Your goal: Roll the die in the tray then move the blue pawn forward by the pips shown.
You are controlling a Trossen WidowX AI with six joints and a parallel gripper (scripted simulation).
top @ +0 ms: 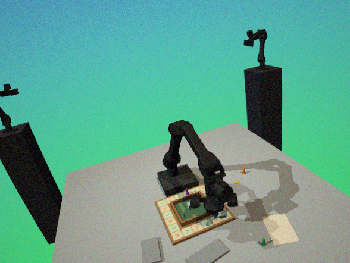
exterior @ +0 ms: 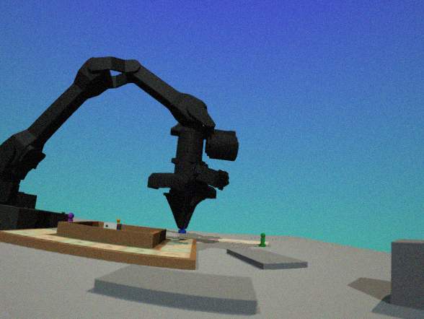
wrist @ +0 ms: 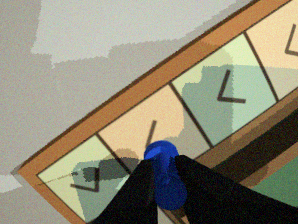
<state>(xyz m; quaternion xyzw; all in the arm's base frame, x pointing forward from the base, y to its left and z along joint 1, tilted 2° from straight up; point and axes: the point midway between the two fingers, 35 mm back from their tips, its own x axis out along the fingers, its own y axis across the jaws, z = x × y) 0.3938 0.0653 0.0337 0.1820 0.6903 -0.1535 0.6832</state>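
Now: the blue pawn 10 mm above my gripper tip. The rest, counted from my gripper tip: green tray 110 mm behind, 70 mm to the right, 30 mm below; green pawn 200 mm ahead, 100 mm to the left, 20 mm below; white die 120 mm behind, 70 mm to the right, 10 mm below.
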